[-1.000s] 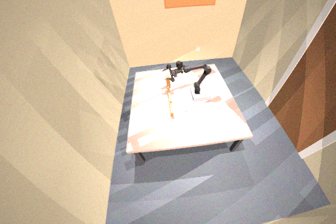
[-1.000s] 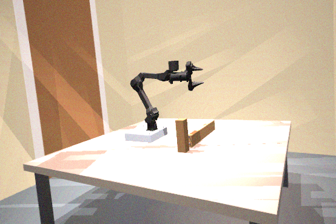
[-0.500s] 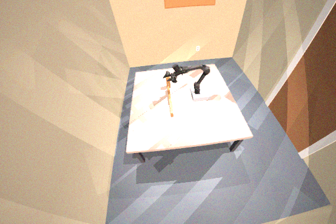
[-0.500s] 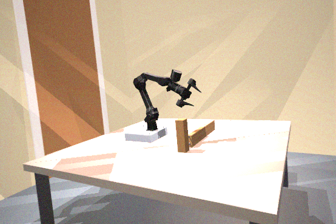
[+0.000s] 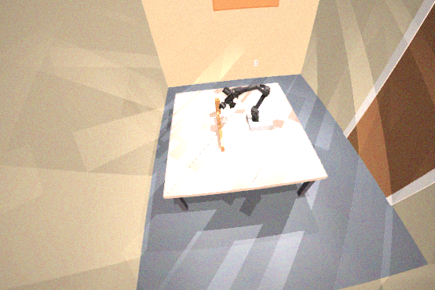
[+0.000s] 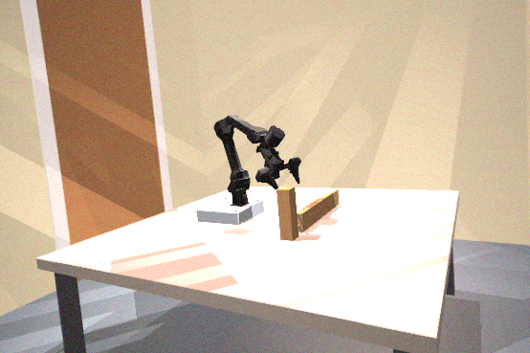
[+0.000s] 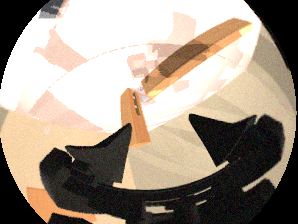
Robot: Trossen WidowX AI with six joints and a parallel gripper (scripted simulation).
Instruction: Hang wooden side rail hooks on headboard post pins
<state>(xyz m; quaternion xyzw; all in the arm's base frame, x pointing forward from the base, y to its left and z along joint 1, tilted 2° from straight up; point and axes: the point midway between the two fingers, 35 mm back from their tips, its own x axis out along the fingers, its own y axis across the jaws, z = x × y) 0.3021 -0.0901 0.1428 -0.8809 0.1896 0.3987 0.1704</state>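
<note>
Right now the wooden headboard post is 9 cm to the right of my gripper tip, 8 cm below it and 4 cm ahead of it.
</note>
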